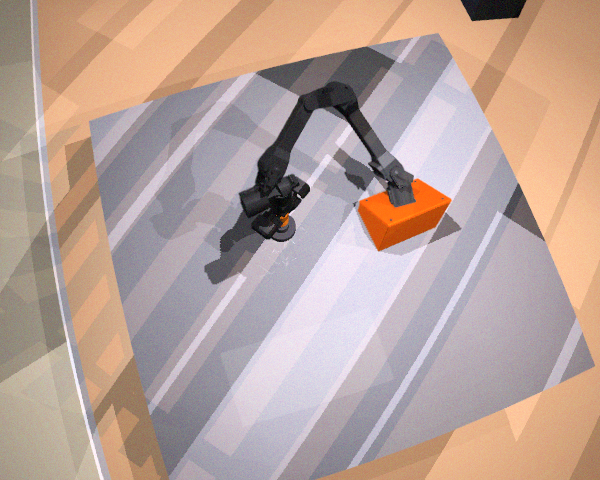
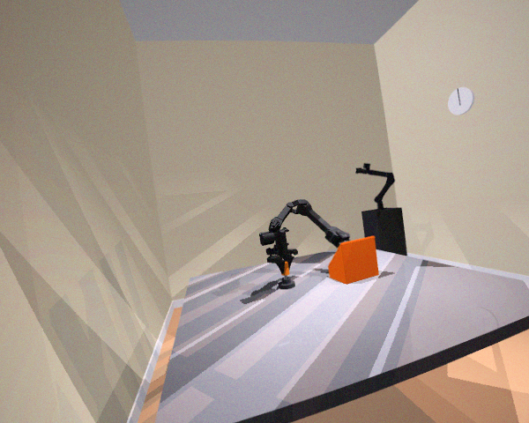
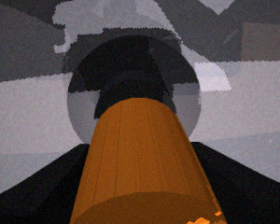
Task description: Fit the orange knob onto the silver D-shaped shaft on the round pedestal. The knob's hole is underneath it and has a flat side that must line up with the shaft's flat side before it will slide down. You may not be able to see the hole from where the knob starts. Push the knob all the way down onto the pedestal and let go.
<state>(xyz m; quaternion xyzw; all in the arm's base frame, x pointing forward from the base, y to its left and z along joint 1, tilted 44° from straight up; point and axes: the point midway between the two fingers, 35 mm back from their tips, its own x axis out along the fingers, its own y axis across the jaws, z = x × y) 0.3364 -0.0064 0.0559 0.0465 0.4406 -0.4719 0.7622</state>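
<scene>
My gripper tip is 40 mm above the dark round pedestal. Also, from my gripper tip: orange knob 30 mm above.
</scene>
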